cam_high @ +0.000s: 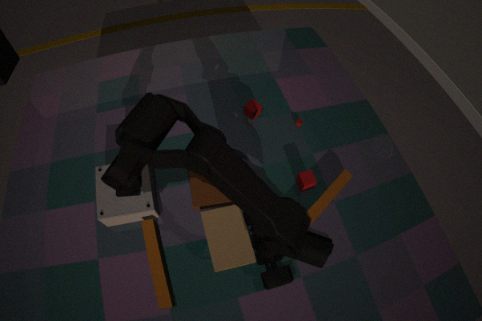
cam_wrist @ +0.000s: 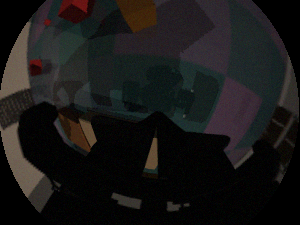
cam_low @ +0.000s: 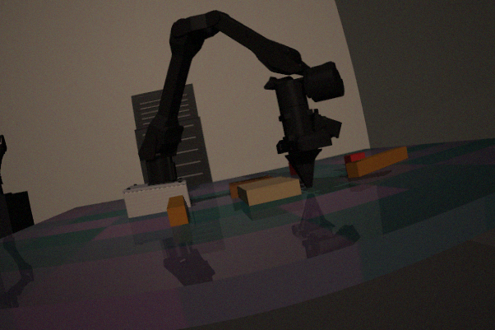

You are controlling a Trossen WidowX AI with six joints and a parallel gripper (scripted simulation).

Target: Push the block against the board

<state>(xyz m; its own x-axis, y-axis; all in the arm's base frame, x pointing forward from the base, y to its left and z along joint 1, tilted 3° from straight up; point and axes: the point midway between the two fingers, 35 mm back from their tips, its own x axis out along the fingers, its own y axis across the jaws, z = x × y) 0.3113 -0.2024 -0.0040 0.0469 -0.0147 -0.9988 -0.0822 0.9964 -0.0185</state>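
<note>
Now: the tan board 8 cm behind my gripper tip, 5 cm to the left of it and 1 cm above it. The rest, counted from my gripper tip: brown square block 19 cm to the left, 10 cm behind, 1 cm above.
</note>
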